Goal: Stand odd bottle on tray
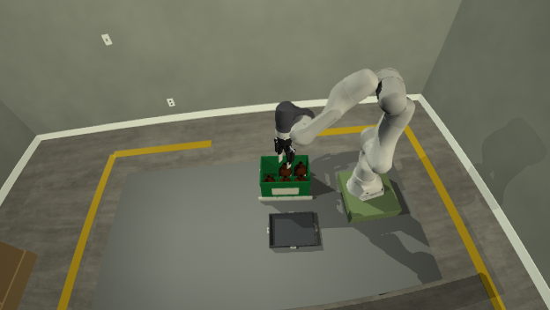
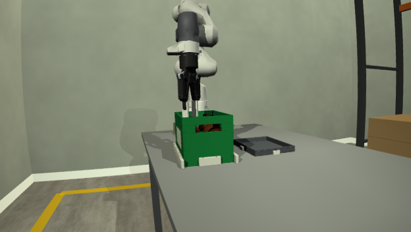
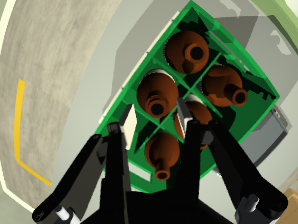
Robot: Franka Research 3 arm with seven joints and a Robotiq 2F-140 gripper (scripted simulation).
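Right now the green crate is 40 mm to the left of my hand and 110 mm below it. The rest, counted from my hand: dark grey tray: 10 mm behind, 330 mm to the left, 180 mm below.
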